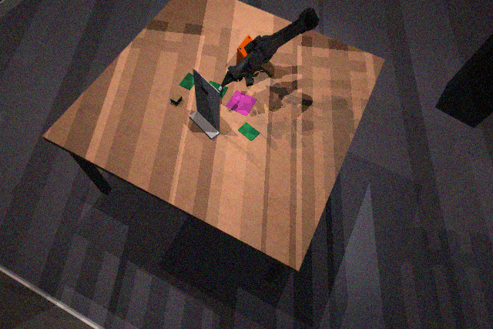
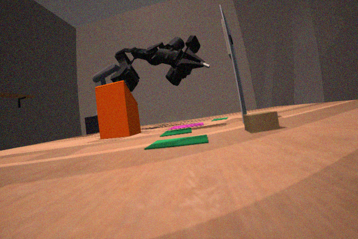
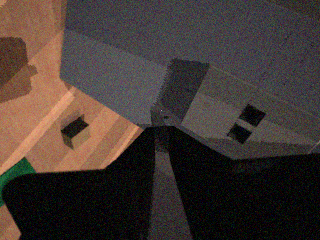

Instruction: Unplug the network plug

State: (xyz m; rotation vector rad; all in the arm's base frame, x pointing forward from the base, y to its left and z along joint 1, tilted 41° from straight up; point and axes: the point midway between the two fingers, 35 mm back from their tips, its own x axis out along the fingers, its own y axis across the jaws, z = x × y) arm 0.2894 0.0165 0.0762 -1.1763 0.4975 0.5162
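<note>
Right now the magenta marked square is 190 mm below my gripper tip, 100 mm behind it and 50 mm to the left of it. Round my gripper tip: grey upright panel (100 mm ahead, 50 mm below, 10 mm to the right); pale network plug (right at my gripper tip).
</note>
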